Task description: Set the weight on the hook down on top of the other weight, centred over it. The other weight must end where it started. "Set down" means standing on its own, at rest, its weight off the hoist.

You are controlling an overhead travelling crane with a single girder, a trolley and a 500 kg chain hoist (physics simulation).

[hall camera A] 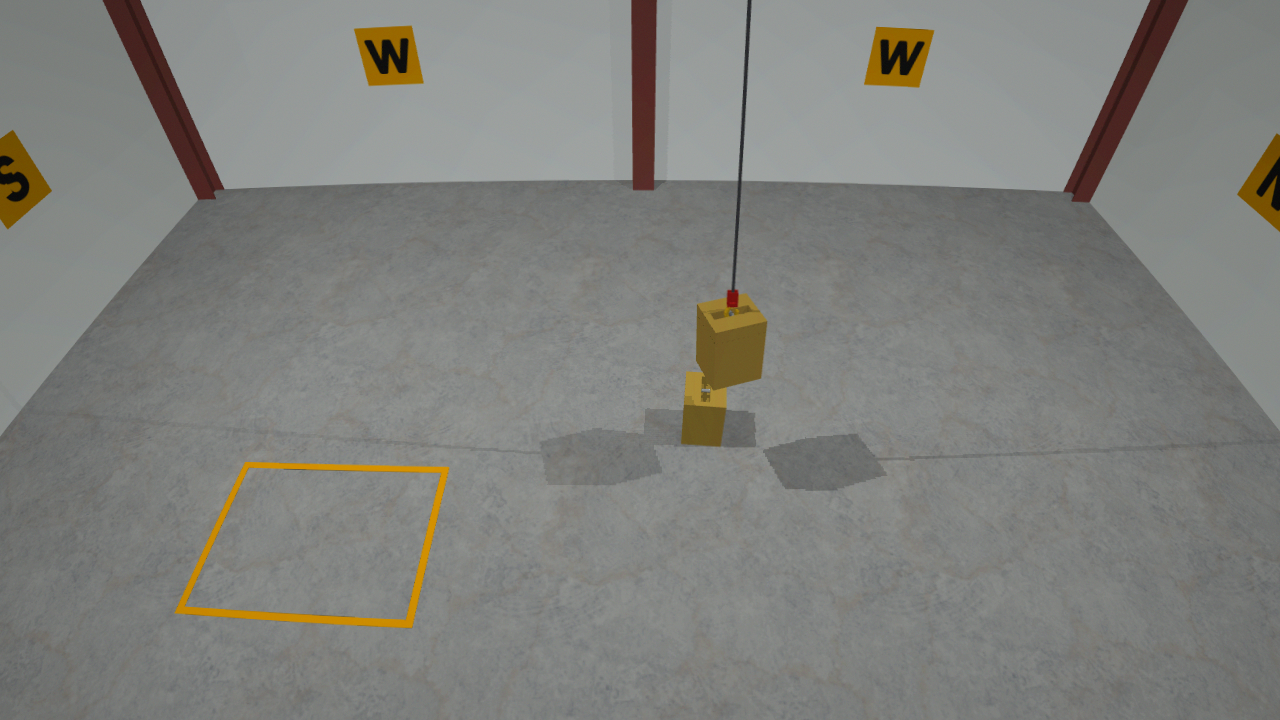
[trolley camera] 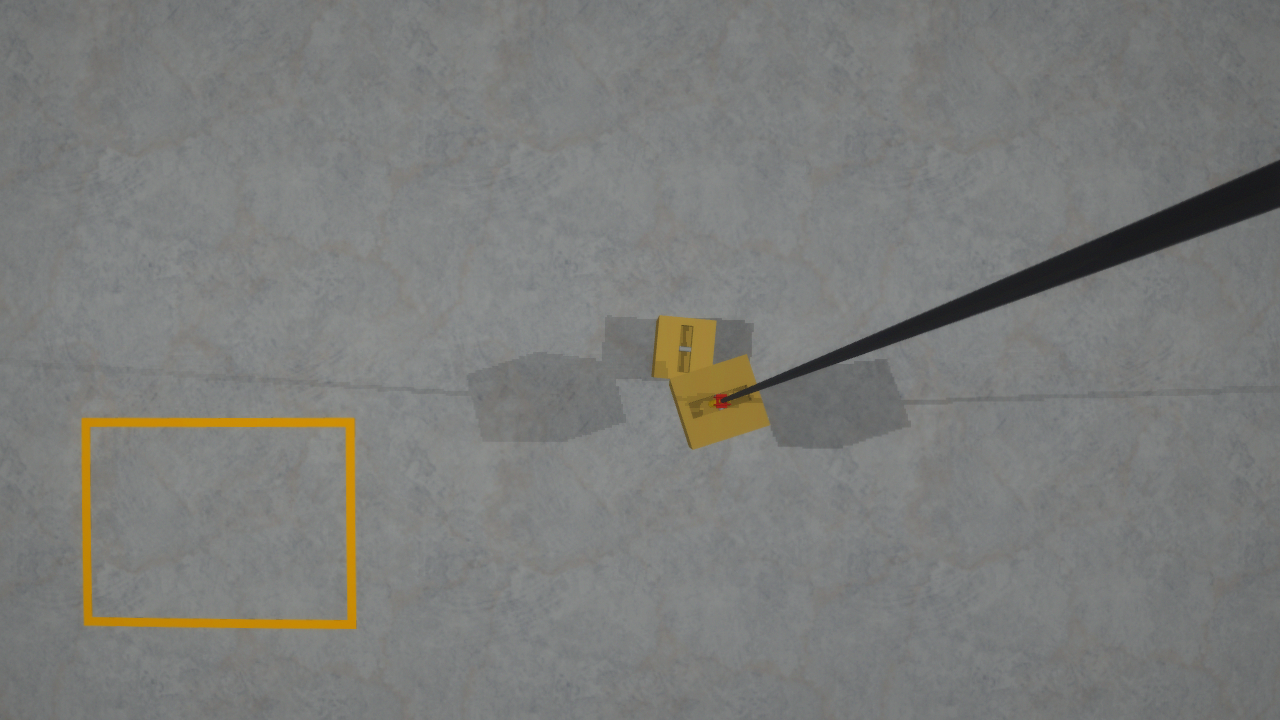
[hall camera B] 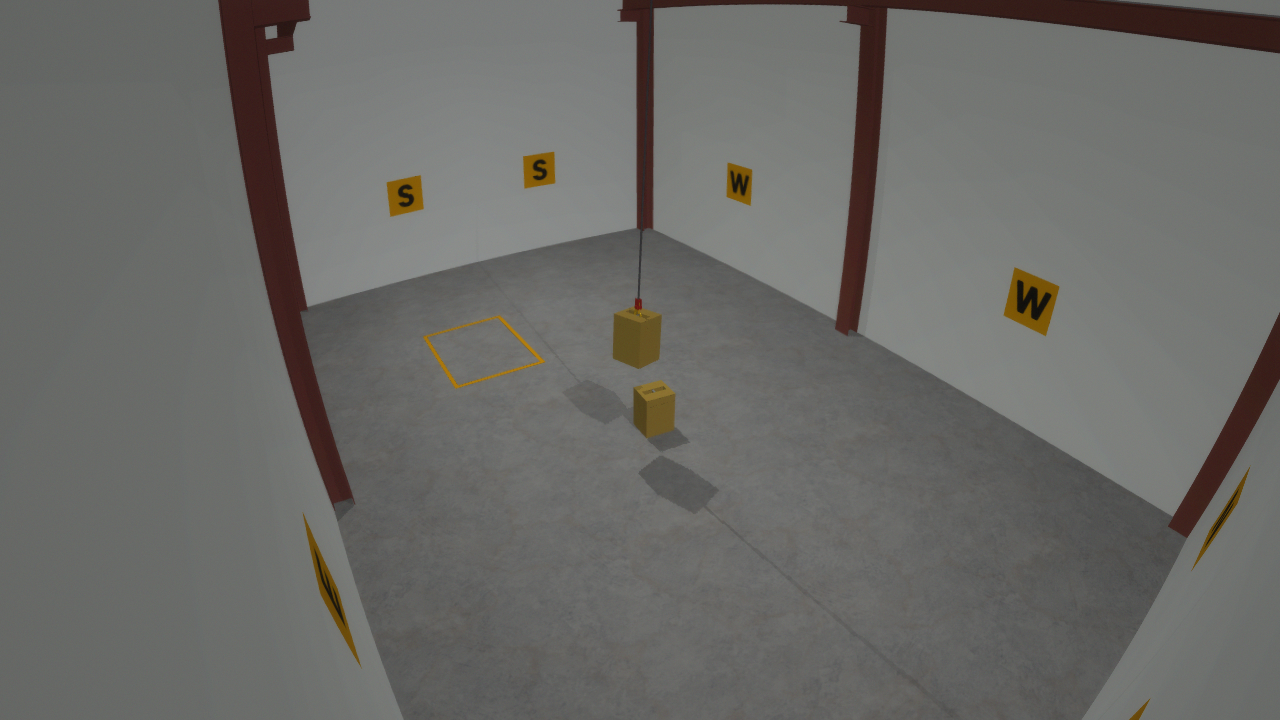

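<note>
A yellow weight [hall camera A: 736, 353] [hall camera B: 636, 338] [trolley camera: 716, 425] hangs in the air on the hook. My gripper, the red hook block [hall camera A: 732, 299] [hall camera B: 638, 304] [trolley camera: 721, 401], is at its top and holds it. The other yellow weight [hall camera A: 703, 425] [hall camera B: 654, 411] [trolley camera: 702, 329] stands upright on the floor, lower down. In the trolley view the hanging weight covers the lower right corner of the standing weight, is turned relative to it, and its middle is below and to the right. In hall camera A it hides part of the standing weight's top.
A yellow-orange outlined rectangle [hall camera A: 429, 546] [hall camera B: 440, 362] [trolley camera: 350, 528] is marked on the floor, left of both weights in hall camera A. Shadows lie on the floor on both sides of the standing weight. Red columns [hall camera A: 643, 107] [hall camera B: 862, 179] stand along the walls.
</note>
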